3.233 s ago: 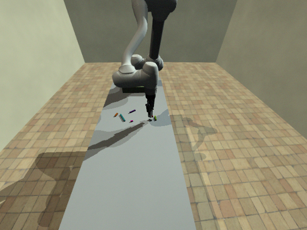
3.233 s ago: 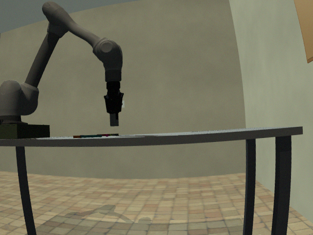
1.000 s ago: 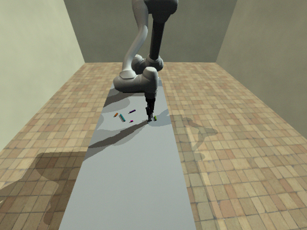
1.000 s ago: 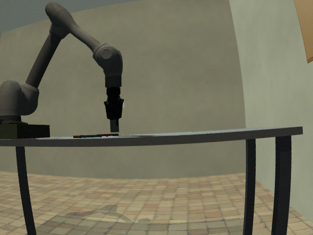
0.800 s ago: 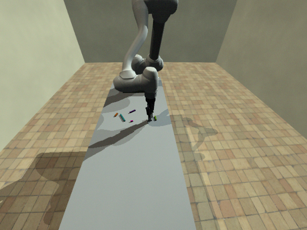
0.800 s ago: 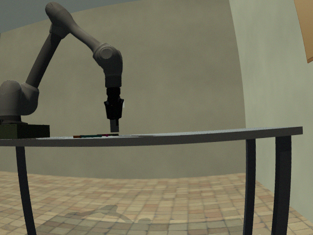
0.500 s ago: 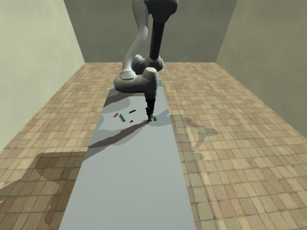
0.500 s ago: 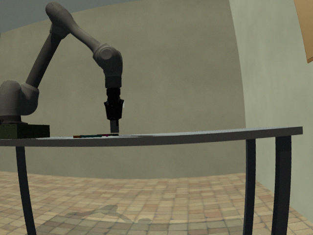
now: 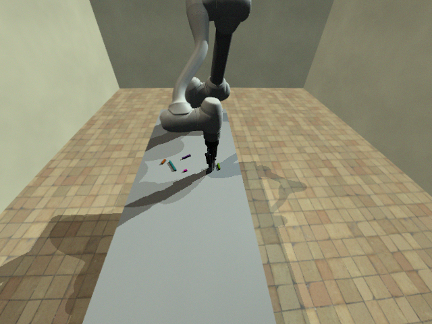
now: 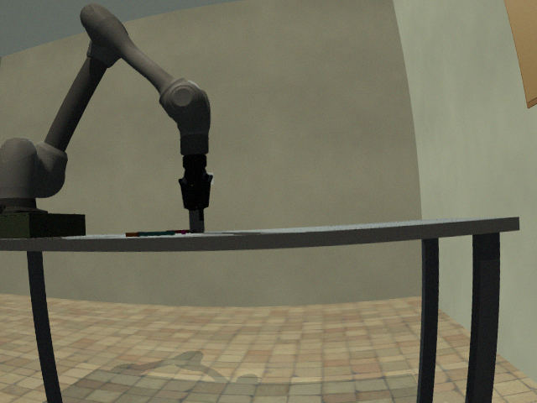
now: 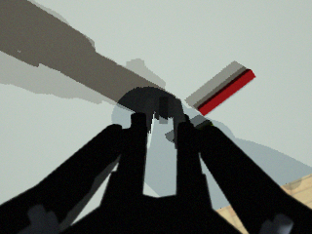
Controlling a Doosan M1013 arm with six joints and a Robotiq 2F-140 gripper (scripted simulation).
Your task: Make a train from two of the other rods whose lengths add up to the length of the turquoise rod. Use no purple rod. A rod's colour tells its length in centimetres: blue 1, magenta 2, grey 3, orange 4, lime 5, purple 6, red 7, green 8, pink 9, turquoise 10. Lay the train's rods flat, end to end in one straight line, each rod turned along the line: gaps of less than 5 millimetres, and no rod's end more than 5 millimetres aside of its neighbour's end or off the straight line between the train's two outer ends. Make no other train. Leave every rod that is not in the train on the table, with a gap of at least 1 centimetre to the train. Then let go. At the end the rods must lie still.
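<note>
Now: hand 3 cm above the grey rod. From my hand the other things lie so: magenta rod (3 cm ahead, 16 cm to the right, 3 cm below); red rod (7 cm behind, 1 cm to the left, 3 cm below); lime rod (2 cm behind, 5 cm to the left, 3 cm below).
</note>
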